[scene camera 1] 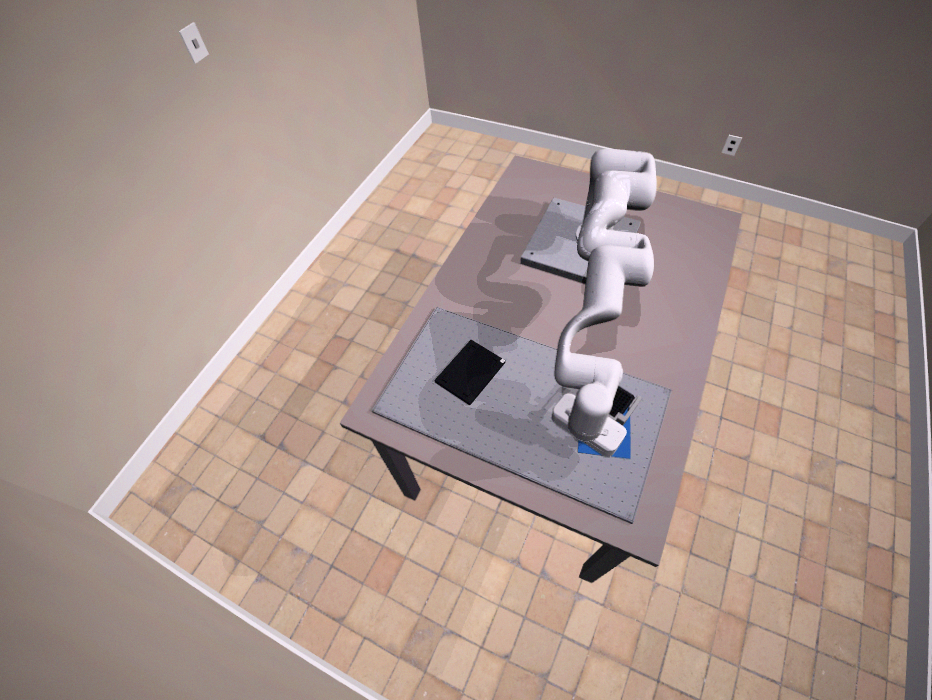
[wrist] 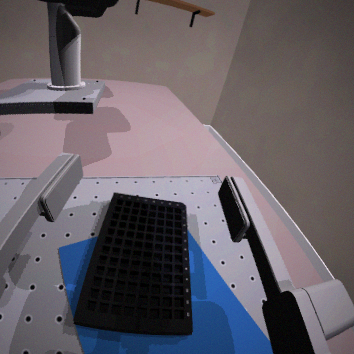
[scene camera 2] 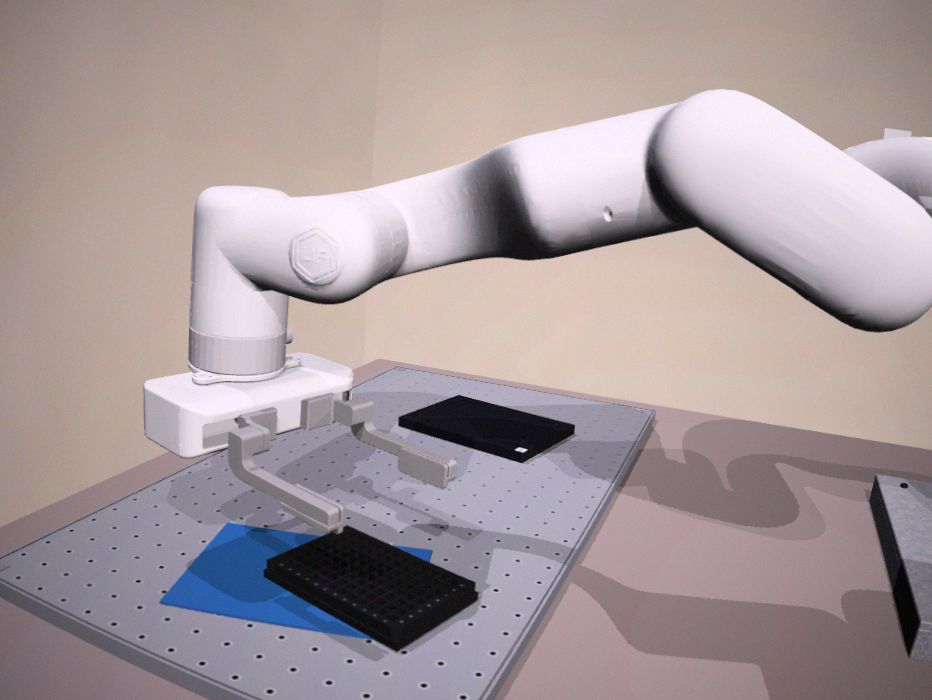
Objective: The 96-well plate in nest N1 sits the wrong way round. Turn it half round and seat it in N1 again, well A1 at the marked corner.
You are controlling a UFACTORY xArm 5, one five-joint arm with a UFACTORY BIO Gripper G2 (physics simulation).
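The black 96-well plate (scene camera 1: 622, 400) (scene camera 2: 369, 587) (wrist: 140, 260) lies flat, partly over a blue sheet (scene camera 1: 619, 446) (scene camera 2: 214, 565) (wrist: 215, 292) and partly past its edge. A flat black nest (scene camera 1: 470, 371) (scene camera 2: 482, 425) lies apart from it on the pegboard, with a white mark (scene camera 1: 502, 360) (scene camera 2: 520, 449) at one corner; no wells show on it. My gripper (scene camera 2: 391, 494) (wrist: 144, 204) is open with nothing between its fingers. It is low over the plate's area, and the fingers stand above the plate, wider apart than its short side. The nest's label and well A1 cannot be read.
The grey pegboard (scene camera 1: 410, 395) (scene camera 2: 82, 572) (wrist: 46, 270) carries the plate, sheet and nest. The arm's grey base plate (scene camera 1: 550, 244) (scene camera 2: 920, 527) (wrist: 25, 95) stands farther along the table (scene camera 1: 482, 241). In scene camera 1 the arm hides part of the plate and sheet.
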